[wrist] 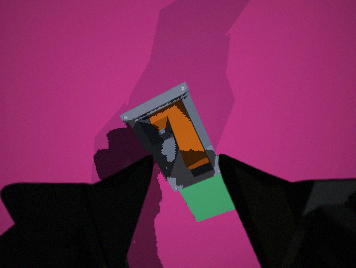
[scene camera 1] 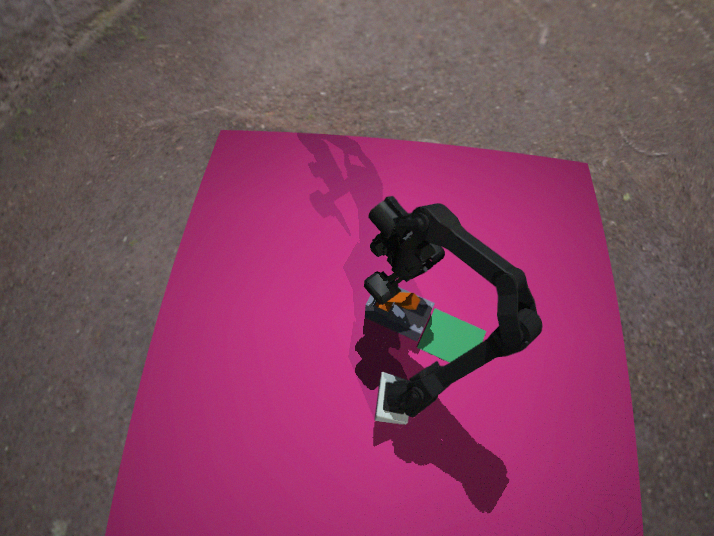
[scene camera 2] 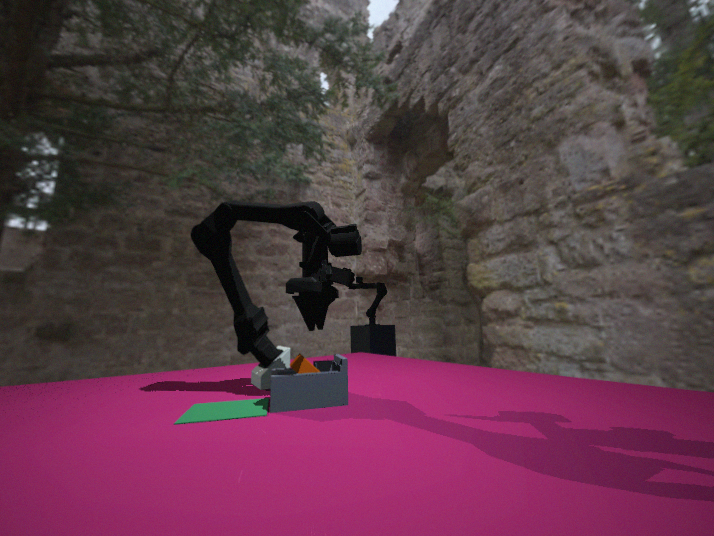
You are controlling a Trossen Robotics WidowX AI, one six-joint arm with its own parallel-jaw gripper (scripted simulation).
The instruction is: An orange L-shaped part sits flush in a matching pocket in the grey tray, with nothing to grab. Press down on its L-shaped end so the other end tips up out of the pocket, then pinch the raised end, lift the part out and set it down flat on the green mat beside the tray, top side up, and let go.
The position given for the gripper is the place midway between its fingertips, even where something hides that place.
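Observation:
Scene camera 2 shows the gripper (scene camera 2: 316,330), open and holding nothing, along with a green mat (scene camera 2: 224,410). In the wrist view there is an orange L-shaped part (wrist: 193,154), together with the gripper (wrist: 185,159) and the mat (wrist: 209,198). Scene camera 1 shows the mat (scene camera 1: 446,337) and the gripper (scene camera 1: 400,284).

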